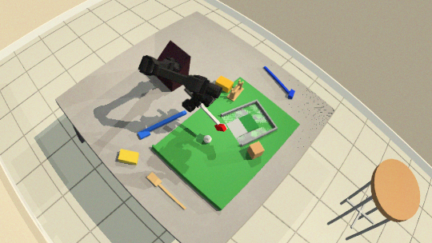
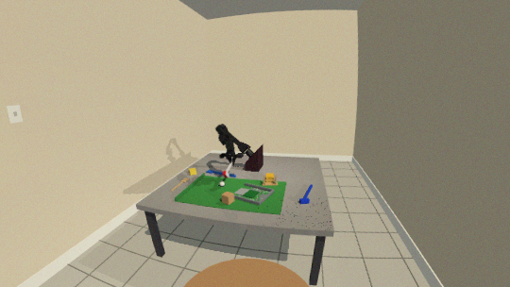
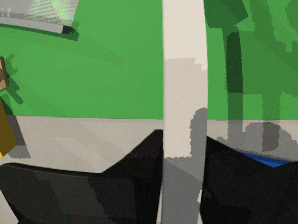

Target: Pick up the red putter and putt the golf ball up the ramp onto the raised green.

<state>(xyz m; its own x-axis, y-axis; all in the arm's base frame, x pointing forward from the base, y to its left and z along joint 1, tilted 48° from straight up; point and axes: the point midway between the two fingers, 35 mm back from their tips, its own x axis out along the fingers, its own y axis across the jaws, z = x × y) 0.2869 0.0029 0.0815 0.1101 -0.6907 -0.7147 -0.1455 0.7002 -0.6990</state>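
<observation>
Right now my gripper tip is 5 cm short of the red putter, 1 cm to the right of it and 2 cm below it. Round my gripper tip: wooden stand: 2 cm behind, 31 cm to the left, 10 cm below; then white golf ball: 13 cm ahead, 3 cm to the right, 11 cm below; then green mat: 19 cm ahead, 10 cm to the left, 13 cm below.
</observation>
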